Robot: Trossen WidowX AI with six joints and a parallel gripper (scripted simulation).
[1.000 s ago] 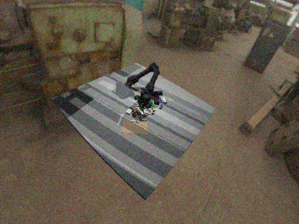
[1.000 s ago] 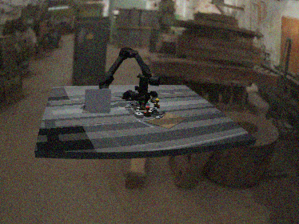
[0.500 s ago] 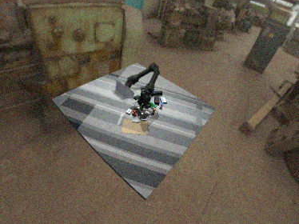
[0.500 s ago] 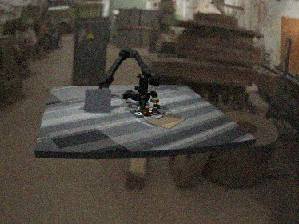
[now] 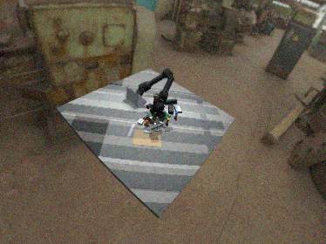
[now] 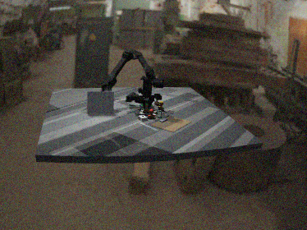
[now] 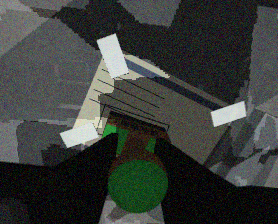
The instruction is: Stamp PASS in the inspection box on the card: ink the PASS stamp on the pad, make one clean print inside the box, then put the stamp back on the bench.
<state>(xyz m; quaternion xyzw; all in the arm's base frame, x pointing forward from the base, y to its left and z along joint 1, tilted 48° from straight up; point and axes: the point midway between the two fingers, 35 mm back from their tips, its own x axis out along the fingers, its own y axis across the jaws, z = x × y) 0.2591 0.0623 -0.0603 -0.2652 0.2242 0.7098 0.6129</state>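
Now: gripper tip 3 cm above the cream card, 1 cm to the right of it and 1 cm short of it. From my gripper tip the other things lie so: grey block: 8 cm ahead, 3 cm to the right, 2 cm below; then pass stamp: right at my gripper tip; then red-knobbed stamp: 11 cm to the right, 2 cm ahead.
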